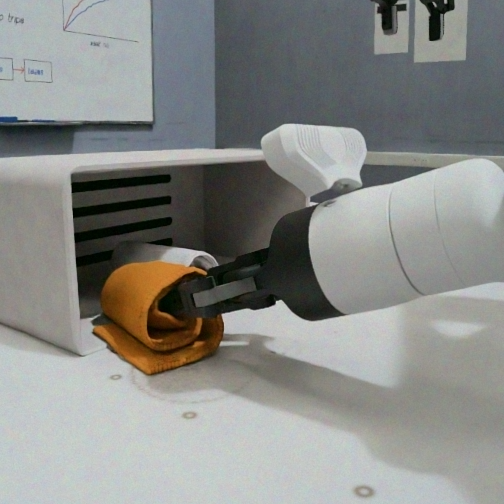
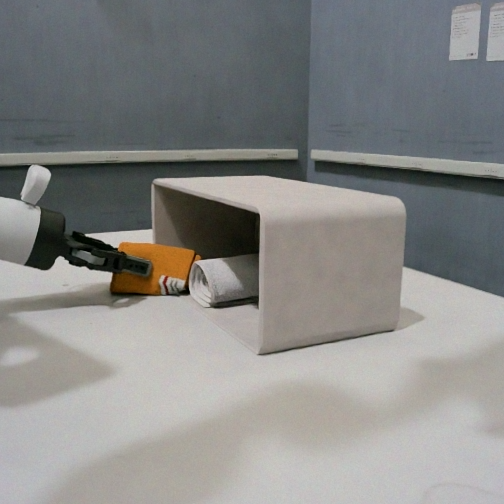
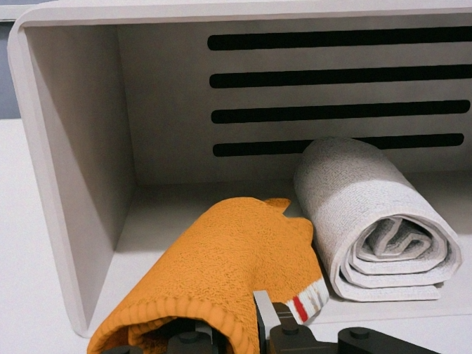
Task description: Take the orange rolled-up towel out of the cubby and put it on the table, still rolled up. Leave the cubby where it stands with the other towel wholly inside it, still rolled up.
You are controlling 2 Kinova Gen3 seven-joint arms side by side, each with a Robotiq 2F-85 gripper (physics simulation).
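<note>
The orange rolled-up towel [image 1: 132, 295] [image 2: 167, 257] [image 3: 225, 250] is at the mouth of the cubby [image 1: 30, 240] [image 2: 332, 260] [image 3: 75, 150], its near end out over the table and its far end at the opening. It is still rolled, with a loose flap low at its outer end. My left gripper [image 1: 192, 297] [image 2: 140, 266] [image 3: 232, 317] is shut on its near end, one finger inside the roll and one outside. The grey-white towel [image 1: 162, 252] [image 2: 230, 280] [image 3: 350, 190] lies rolled up inside the cubby, close beside the orange one. My right gripper [image 1: 413, 35] is open, high at the top edge.
The white table [image 1: 280, 450] [image 2: 200, 400] [image 3: 25, 225] extends around the cubby. The cubby's side walls and top edge frame the opening close to the left gripper. Behind stand grey-blue walls with a pale rail and a whiteboard [image 1: 110, 95].
</note>
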